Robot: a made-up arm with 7 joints. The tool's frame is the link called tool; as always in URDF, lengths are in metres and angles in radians. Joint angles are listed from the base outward. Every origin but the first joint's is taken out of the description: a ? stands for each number. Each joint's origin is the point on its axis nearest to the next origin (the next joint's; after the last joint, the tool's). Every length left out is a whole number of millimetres.
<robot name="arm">
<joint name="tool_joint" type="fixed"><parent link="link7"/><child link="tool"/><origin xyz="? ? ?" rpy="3.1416 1.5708 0"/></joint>
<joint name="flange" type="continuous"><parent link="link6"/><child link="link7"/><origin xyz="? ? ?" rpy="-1.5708 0 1.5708"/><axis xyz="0 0 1"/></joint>
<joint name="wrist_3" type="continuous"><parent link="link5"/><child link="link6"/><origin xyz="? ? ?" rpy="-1.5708 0 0"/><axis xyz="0 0 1"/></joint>
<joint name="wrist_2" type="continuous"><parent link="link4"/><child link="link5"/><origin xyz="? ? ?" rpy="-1.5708 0 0"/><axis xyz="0 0 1"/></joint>
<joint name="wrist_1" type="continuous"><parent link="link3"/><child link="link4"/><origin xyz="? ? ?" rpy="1.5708 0 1.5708"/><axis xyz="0 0 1"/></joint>
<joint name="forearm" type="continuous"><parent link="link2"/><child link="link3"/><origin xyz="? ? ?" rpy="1.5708 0 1.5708"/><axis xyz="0 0 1"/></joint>
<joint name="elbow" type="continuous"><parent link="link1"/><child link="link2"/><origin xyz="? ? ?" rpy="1.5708 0 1.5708"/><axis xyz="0 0 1"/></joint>
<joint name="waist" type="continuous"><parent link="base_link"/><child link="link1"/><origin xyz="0 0.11 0" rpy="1.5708 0 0"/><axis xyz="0 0 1"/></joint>
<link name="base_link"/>
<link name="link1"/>
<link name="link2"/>
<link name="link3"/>
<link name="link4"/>
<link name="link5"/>
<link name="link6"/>
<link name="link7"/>
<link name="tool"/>
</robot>
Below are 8 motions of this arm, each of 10 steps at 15 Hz.
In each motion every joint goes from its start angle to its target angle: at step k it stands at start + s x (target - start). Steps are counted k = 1, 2, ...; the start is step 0. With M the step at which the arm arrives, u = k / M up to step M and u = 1 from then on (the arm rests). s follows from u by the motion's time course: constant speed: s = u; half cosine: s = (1 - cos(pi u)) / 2; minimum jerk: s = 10 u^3 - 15 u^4 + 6 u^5.
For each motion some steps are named. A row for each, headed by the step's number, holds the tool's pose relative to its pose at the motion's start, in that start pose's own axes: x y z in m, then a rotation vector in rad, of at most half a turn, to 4 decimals.
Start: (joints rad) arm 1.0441 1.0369 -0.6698 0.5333 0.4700 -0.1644 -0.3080
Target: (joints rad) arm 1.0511 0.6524 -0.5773 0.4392 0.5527 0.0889 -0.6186
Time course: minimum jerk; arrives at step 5
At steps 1, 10:
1: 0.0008 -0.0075 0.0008 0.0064 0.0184 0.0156
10: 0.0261 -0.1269 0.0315 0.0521 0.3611 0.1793

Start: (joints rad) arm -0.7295 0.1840 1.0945 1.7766 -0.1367 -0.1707 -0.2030
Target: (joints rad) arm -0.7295 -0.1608 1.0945 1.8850 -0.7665 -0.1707 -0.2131
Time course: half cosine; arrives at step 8
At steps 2, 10:
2: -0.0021 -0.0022 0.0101 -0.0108 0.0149 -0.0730
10: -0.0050 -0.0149 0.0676 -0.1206 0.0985 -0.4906

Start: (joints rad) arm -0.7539 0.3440 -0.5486 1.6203 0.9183 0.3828 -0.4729
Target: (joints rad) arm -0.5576 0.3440 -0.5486 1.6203 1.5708 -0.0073 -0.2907
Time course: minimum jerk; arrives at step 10
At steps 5, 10:
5: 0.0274 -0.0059 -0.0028 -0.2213 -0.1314 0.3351
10: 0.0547 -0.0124 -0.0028 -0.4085 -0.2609 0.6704

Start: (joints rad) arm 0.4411 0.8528 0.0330 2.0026 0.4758 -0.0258 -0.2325
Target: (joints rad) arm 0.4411 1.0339 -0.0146 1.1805 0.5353 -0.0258 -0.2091
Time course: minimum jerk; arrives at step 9
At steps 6, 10:
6: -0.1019 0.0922 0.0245 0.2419 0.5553 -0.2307
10: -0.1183 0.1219 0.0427 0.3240 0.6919 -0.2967

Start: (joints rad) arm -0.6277 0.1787 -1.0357 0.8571 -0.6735 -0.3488 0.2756
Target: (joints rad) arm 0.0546 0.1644 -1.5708 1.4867 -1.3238 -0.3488 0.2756
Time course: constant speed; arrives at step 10
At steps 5, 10:
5: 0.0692 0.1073 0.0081 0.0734 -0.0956 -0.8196
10: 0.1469 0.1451 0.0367 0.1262 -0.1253 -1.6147

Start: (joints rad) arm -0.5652 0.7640 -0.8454 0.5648 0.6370 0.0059 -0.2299
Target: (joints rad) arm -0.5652 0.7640 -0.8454 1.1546 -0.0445 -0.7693 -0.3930
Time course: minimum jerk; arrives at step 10
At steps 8, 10:
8: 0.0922 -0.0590 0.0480 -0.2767 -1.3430 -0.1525
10: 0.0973 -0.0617 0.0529 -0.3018 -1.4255 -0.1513

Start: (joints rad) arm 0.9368 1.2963 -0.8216 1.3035 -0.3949 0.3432 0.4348
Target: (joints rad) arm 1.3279 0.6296 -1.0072 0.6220 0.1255 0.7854 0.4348
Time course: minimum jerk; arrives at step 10
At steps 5, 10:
5: 0.0458 0.0048 -0.0461 -0.1856 0.0643 0.4617
10: 0.1125 0.0299 -0.0687 -0.4271 0.1189 0.7859

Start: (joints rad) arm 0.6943 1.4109 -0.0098 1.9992 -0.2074 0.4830 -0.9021
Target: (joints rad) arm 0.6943 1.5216 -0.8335 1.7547 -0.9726 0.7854 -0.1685
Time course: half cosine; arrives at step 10
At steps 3, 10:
3: -0.0049 -0.0195 0.0266 -0.2467 -0.0898 -0.1723
10: -0.0440 -0.0397 0.1515 -1.0184 -0.4663 -0.8833

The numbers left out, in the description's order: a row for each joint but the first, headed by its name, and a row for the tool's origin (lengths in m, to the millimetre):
tool: 0 0 0
flange: 0 0 0
wrist_3: 0 0 0
wrist_2: 0 -0.218 0
wrist_1: 0 0 0
forearm: -0.202 0 0
elbow: 0 0 0

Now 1 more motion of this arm.
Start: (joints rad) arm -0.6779 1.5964 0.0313 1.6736 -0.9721 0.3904 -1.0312
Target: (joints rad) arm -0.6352 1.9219 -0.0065 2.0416 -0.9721 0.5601 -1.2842
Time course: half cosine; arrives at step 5
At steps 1, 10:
1: 0.0000 0.0049 -0.0082 0.0618 -0.0187 -0.0031
10: 0.0119 0.0629 -0.0648 0.6162 -0.1979 0.0331

